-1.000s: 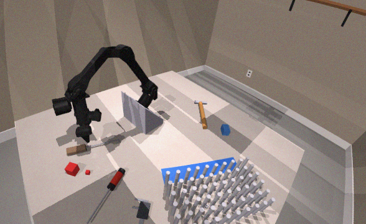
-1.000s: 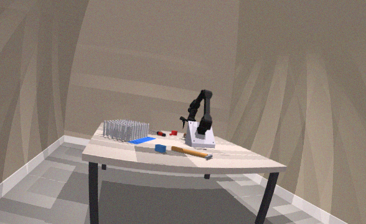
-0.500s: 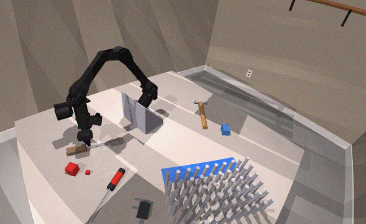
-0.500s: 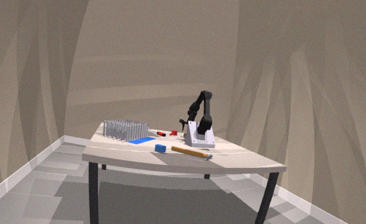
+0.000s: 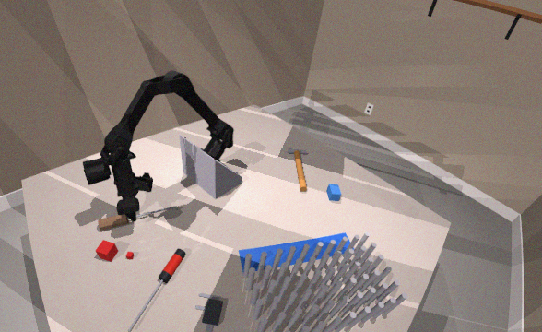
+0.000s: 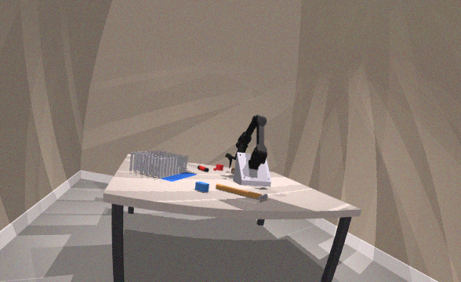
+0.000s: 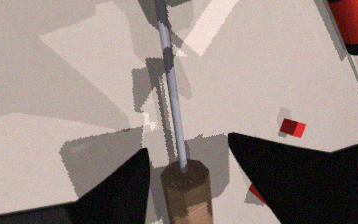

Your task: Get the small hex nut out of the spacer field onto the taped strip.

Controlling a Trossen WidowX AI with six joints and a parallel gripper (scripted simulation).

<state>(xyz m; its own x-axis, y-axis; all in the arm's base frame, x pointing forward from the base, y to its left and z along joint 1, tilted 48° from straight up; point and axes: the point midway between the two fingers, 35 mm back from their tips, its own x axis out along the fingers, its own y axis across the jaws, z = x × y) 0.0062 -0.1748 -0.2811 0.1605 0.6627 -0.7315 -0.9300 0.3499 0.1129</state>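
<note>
Right now the hook tool is 40 mm to the left of my gripper tip, 10 mm below it and 10 mm ahead of it. Also, from my gripper tip: blue cube 660 mm to the left, 370 mm ahead, 10 mm below; blue taped strip 440 mm ahead, 340 mm to the left, 30 mm below; small red cube 120 mm ahead, 70 mm to the right, 20 mm below.
</note>
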